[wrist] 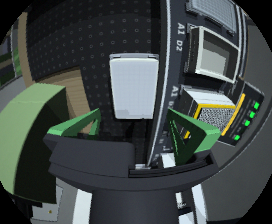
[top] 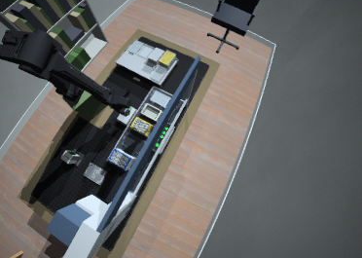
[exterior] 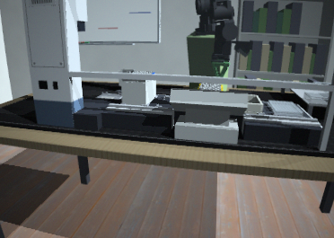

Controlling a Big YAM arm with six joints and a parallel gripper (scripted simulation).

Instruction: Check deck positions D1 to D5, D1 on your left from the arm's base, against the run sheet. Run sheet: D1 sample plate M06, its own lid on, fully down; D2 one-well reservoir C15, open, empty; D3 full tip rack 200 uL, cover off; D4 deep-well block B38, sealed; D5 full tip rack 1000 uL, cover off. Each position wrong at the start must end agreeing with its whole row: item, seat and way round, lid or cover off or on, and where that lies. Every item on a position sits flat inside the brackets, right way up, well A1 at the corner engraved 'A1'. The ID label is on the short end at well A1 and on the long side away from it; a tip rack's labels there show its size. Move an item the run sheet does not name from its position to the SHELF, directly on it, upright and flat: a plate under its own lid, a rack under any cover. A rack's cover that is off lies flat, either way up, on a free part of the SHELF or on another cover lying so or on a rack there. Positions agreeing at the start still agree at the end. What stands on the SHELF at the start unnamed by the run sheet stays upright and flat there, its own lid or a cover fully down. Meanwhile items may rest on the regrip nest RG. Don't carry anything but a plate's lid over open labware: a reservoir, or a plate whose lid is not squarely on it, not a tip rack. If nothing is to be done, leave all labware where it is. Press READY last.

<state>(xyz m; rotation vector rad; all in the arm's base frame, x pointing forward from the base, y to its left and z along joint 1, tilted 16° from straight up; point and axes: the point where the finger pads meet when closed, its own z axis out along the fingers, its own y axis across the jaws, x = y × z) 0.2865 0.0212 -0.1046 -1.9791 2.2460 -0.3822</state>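
The sealed block is 90 mm below my hand. Also, from my hand: reservoir: 170 mm ahead, 70 mm to the left, 60 mm below; blue tip rack: 300 mm to the right, 120 mm ahead; yellow tip rack: 150 mm ahead, 50 mm to the right, 30 mm below.
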